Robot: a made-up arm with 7 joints. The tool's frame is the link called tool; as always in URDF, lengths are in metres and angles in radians.
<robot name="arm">
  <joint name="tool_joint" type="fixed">
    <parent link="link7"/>
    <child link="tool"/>
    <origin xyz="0 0 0" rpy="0 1.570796 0"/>
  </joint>
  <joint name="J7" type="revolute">
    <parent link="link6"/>
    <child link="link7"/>
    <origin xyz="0 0 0" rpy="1.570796 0 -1.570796"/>
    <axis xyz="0 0 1"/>
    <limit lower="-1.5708" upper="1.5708"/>
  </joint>
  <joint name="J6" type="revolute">
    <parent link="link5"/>
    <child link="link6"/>
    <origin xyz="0 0 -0.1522" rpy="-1.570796 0 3.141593"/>
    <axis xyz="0 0 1"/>
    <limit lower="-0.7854" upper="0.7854"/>
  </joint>
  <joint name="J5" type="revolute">
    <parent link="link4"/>
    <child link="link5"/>
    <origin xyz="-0.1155 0 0" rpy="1.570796 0 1.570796"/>
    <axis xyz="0 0 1"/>
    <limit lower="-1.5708" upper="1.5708"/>
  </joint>
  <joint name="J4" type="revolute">
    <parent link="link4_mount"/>
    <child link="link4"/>
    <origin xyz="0 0 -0.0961" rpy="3.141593 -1.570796 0"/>
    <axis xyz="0 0 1"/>
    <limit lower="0" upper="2.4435"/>
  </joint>
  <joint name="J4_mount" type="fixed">
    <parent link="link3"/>
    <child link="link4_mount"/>
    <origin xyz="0 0 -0.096" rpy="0 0 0"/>
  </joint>
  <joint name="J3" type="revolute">
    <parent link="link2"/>
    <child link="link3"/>
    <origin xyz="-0.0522 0 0" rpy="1.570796 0 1.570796"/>
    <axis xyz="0 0 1"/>
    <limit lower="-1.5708" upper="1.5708"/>
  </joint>
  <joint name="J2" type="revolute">
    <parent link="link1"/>
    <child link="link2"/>
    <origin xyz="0 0 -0.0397" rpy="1.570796 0 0"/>
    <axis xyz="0 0 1"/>
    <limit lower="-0.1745" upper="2"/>
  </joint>
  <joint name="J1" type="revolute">
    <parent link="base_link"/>
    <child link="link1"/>
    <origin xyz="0 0.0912 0" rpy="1.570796 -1.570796 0"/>
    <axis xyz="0 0 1"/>
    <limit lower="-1.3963" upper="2"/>
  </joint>
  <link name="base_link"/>
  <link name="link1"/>
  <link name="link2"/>
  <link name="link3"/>
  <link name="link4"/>
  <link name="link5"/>
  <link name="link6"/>
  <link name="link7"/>
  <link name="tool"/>
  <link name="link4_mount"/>
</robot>
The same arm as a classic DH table. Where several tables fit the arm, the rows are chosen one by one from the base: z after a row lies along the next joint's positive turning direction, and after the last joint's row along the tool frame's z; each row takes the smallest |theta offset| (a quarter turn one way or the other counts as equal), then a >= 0, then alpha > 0; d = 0 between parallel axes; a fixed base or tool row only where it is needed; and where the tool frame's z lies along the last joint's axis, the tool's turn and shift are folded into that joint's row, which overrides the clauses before.
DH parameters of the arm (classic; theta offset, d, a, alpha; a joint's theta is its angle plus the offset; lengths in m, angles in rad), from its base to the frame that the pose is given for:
base (fixed): 0 0 0 1.5708
J1: 1.5708 -0.1309 0 1.5708
J2: 1.5708 0 0 1.5708
J3: 1.5708 -0.2443 0 1.5708
J4: 0 0 0 -1.5708
J5: 0 -0.2677 0 -1.5708
J6: -1.5708 0 0 1.5708
J7: 1.5708 0 0 1.5708
tool (fixed): -1.5708 0 0 0
Joint limits (rad, base to tool): -1.3963..2 -0.1745..2 -1.5708..1.5708 0..2.4435 -1.5708..1.5708 -0.7854..0.7854 -1.5708..1.5708

